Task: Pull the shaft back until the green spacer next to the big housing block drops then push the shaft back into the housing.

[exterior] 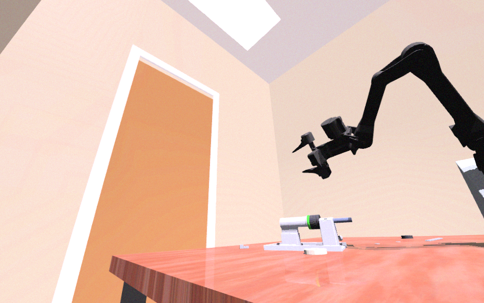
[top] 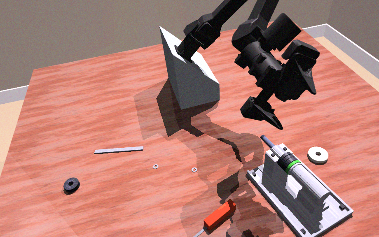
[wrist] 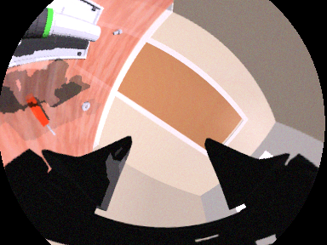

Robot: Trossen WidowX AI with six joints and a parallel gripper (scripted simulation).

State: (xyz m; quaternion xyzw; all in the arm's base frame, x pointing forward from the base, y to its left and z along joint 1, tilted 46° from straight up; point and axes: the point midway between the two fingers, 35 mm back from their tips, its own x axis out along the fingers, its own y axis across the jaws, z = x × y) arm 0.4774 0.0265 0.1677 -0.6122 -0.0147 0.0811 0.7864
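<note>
Now: gripper tip 9 cm past the dark shaft, 4 cm to the right of it and 24 cm above it. From my gripper tip the other things lie so: green spacer 4 cm behind, 5 cm to the left, 24 cm below; then black spacer 5 cm behind, 5 cm to the left, 24 cm below; then red-handled tool 2 cm ahead, 19 cm to the right, 31 cm below.
</note>
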